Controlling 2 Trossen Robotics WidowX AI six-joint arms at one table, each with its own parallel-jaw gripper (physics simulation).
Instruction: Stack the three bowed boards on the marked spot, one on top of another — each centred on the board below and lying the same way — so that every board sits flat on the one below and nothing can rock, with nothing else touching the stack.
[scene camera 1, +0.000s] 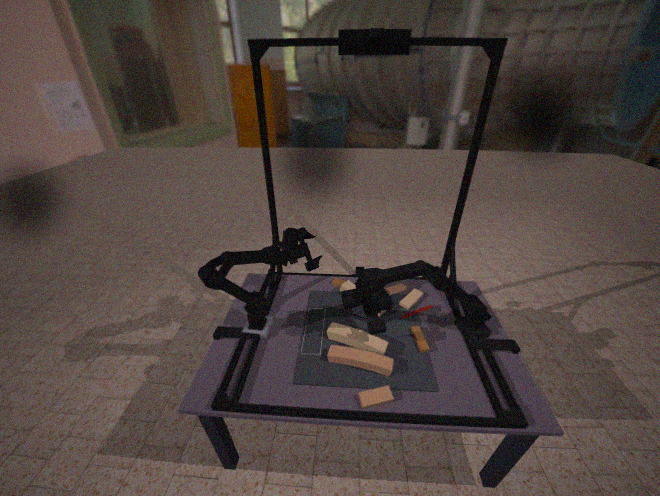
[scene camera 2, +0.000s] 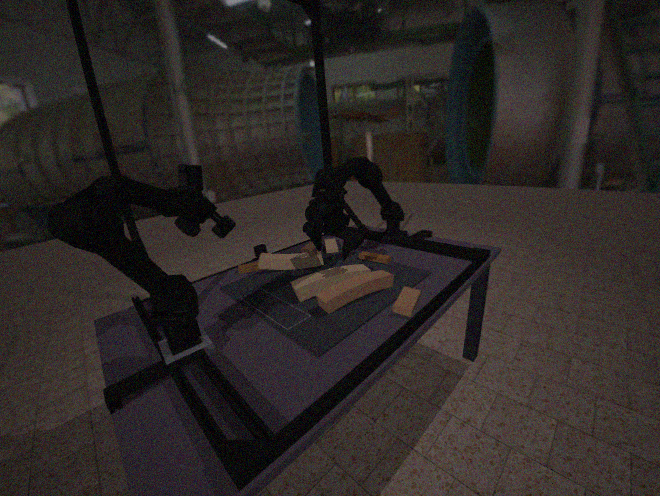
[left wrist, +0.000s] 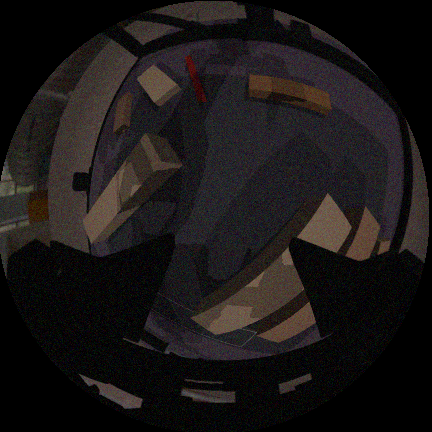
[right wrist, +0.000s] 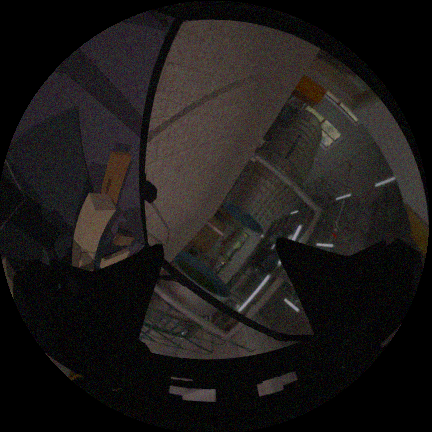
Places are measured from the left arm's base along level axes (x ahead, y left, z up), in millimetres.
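Pixels of known places: left gripper, fingertip midpoint: (scene camera 1: 371, 321) (scene camera 2: 331, 255) (left wrist: 234, 242); right gripper, fingertip midpoint: (scene camera 1: 318, 246) (scene camera 2: 214, 211) (right wrist: 220, 247); left arm's base at its link origin: (scene camera 1: 473, 324) (scene camera 2: 393, 233); right arm's base at its link origin: (scene camera 1: 257, 323) (scene camera 2: 184, 342).
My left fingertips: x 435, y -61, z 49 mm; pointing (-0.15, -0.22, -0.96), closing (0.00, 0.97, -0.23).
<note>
For each thing: its top centre in the pictures, then the offset to it from my left fingertips. "spot": a spot on its surface instead. Level surfaces: height alone.
- pinkish bowed board at its top centre: (left wrist: 328, 297) (scene camera 2: 357, 280) (scene camera 1: 361, 355) dx +77, dy +127, dz -30 mm
- marked spot at a spot on its surface: (scene camera 2: 299, 322) (scene camera 1: 310, 354) spot: dx +254, dy +48, dz -78 mm
- dark mat at its surface level: dz -79 mm
- orange bowed piece at its top centre: (left wrist: 291, 87) (scene camera 2: 374, 255) (scene camera 1: 420, 337) dx -189, dy +70, dz -60 mm
- pale block at its top centre: (left wrist: 152, 79) (right wrist: 116, 259) (scene camera 2: 330, 243) (scene camera 1: 411, 297) dx -261, dy -161, dz -62 mm
- brown block at its top centre: (left wrist: 118, 109) (right wrist: 125, 241) (scene camera 2: 309, 244) (scene camera 1: 396, 287) dx -216, dy -246, dz -60 mm
- red stick at its top centre: (left wrist: 191, 70) (scene camera 1: 418, 310) dx -255, dy -82, dz -68 mm
- front block at its top centre: (scene camera 2: 407, 296) (scene camera 1: 376, 394) dx +64, dy +264, dz -59 mm
- orange block at its top centre: (right wrist: 114, 182) (scene camera 2: 255, 264) (scene camera 1: 344, 283) dx +27, dy -333, dz -65 mm
A pinkish bowed board (scene camera 1: 360, 360) (scene camera 2: 354, 291) lies on the mat; a pale bowed board (scene camera 1: 341, 334) (scene camera 2: 309, 286) (left wrist: 325, 225) lies close behind it, and I cannot tell whether they touch. Another pale bowed board (scene camera 2: 277, 261) (left wrist: 107, 209) (right wrist: 92, 222) lies at the back, partly hidden by the left arm in scene camera 1. The marked spot (scene camera 1: 311, 354) (scene camera 2: 299, 322) is a thin white rectangle left of the front boards, with no board on it. My left gripper (scene camera 1: 363, 312) (left wrist: 234, 242) is open and empty, low behind the middle pale board. My right gripper (scene camera 1: 313, 248) (right wrist: 220, 247) is open and empty, raised at the back left.
Around the dark mat (scene camera 1: 314, 374) (scene camera 2: 320, 344) lie an orange bowed piece (scene camera 1: 419, 339) (left wrist: 290, 94), a pale block (scene camera 1: 411, 299) (left wrist: 159, 85), a brown block (scene camera 1: 395, 289), a red stick (scene camera 1: 417, 311) (left wrist: 196, 79), a front block (scene camera 1: 376, 396) (scene camera 2: 406, 301) and an orange block (scene camera 2: 248, 267) (right wrist: 116, 175) at the back left.
</note>
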